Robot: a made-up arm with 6 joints. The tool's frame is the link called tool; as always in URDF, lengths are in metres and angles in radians. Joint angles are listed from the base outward.
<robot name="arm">
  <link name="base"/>
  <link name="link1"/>
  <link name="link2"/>
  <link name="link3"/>
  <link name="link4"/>
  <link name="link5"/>
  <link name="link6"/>
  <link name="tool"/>
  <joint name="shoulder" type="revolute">
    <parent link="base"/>
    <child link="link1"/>
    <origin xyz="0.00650 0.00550 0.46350"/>
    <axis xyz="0 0 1"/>
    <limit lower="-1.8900" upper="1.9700"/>
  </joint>
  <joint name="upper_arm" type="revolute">
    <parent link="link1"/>
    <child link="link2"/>
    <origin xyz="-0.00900 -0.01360 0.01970" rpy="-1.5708 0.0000 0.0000"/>
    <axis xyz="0 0 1"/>
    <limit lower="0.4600" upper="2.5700"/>
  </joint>
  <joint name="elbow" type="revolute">
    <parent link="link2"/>
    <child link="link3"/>
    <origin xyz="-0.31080 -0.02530 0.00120"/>
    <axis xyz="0 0 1"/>
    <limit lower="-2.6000" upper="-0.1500"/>
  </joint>
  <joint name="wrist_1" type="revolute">
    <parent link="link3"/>
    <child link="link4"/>
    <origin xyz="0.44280 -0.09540 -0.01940" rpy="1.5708 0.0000 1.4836"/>
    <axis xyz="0 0 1"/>
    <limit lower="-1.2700" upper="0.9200"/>
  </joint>
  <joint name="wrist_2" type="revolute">
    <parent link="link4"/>
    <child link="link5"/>
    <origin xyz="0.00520 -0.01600 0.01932" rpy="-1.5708 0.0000 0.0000"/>
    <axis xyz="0 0 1"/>
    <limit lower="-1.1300" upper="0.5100"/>
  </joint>
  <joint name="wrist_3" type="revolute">
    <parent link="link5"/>
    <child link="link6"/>
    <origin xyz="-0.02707 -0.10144 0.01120" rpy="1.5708 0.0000 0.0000"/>
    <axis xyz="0 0 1"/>
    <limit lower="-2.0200" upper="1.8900"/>
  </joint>
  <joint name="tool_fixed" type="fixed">
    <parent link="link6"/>
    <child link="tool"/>
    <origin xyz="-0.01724 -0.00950 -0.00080" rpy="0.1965 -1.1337 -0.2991"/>
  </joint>
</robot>
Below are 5 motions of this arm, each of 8 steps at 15 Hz.
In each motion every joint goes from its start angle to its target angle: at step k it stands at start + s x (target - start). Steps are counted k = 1, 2, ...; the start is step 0. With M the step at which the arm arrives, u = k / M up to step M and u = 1 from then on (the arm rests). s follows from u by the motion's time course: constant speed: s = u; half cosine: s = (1 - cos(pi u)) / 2; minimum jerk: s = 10 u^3 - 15 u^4 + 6 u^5.
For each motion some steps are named. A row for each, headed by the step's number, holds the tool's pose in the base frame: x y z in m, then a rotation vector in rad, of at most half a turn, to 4 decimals.
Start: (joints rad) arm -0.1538 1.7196 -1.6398 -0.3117 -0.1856 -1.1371
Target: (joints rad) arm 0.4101 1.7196 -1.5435 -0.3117 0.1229 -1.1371
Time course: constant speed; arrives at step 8
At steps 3, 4, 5, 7, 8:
3: 0.6369 0.0303 0.8674 -1.5197 0.1822 -0.3650
4: 0.6364 0.0738 0.8569 -1.5363 0.1746 -0.2822
5: 0.6325 0.1173 0.8462 -1.5547 0.1660 -0.2000
7: 0.6148 0.2031 0.8247 -1.5968 0.1456 -0.0373
8: 0.6011 0.2448 0.8138 -1.6205 0.1336 0.0430

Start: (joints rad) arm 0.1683 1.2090 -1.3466 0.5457 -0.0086 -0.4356
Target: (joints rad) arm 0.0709 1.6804 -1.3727 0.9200 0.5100 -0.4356
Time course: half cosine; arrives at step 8
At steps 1, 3, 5, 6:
1: 0.4596 0.0215 0.9875 0.0082 0.2328 0.0917
3: 0.5245 0.0246 0.9152 0.0633 0.4766 0.1652
5: 0.5944 0.0258 0.8014 0.1714 0.8030 0.2765
6: 0.6161 0.0256 0.7509 0.2284 0.9331 0.3268

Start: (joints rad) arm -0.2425 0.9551 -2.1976 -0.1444 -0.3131 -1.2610
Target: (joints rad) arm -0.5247 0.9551 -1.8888 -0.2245 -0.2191 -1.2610
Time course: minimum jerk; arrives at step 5
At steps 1, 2, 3, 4, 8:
1: -0.1339 0.0286 1.3158 -0.9729 -0.9519 -1.6115
2: -0.0862 0.0241 1.3126 -1.0828 -0.8237 -1.6334
3: -0.0227 0.0065 1.3013 -1.2216 -0.6295 -1.6585
4: 0.0184 -0.0134 1.2883 -1.3082 -0.4825 -1.6717
8: 0.0270 -0.0186 1.2848 -1.3261 -0.4488 -1.6740

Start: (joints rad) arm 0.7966 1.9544 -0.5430 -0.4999 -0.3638 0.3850
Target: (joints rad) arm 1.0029 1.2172 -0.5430 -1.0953 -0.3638 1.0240
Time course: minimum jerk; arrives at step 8
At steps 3, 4, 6, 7, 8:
3: 0.2894 0.3157 0.3418 -0.6874 1.0888 0.9214
4: 0.2790 0.3434 0.4112 -0.6480 0.9545 1.0091
6: 0.2417 0.3672 0.5333 -0.5838 0.7242 1.1521
7: 0.2310 0.3679 0.5593 -0.5700 0.6743 1.1810
8: 0.2289 0.3679 0.5641 -0.5675 0.6652 1.1862

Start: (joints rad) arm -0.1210 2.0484 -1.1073 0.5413 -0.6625 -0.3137
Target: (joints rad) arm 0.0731 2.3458 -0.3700 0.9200 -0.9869 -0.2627
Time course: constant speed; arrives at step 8
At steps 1, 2, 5, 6, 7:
1: 0.5558 -0.1401 0.3847 0.0960 0.7784 -0.5519
2: 0.5159 -0.1282 0.3331 0.0986 0.8729 -0.5823
5: 0.3659 -0.1039 0.2235 0.0435 1.1456 -0.7036
6: 0.3097 -0.1005 0.2038 0.0024 1.2303 -0.7517
7: 0.2526 -0.0997 0.1930 -0.0507 1.3107 -0.8022

